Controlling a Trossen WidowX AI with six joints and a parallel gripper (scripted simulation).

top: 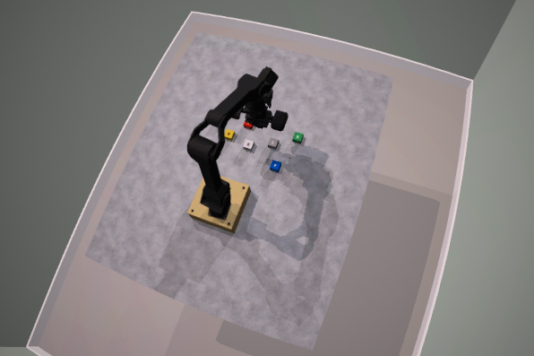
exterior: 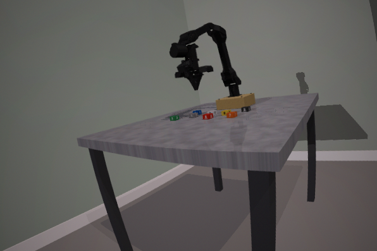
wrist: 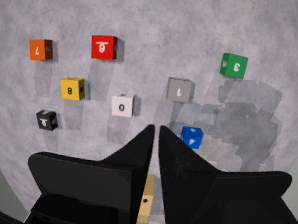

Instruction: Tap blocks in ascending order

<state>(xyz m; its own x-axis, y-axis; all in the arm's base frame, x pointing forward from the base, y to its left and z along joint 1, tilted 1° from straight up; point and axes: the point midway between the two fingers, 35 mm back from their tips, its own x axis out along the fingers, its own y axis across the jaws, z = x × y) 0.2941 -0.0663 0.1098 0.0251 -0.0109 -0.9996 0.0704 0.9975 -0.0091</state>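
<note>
Now: the grey block 30 mm to the right of my gripper tip and 110 mm below it. Also, from my gripper tip: white block 20 mm behind, 50 mm to the left, 110 mm below; blue block 80 mm behind, 70 mm to the right, 110 mm below; red block 60 mm ahead, 80 mm to the left, 110 mm below.
</note>
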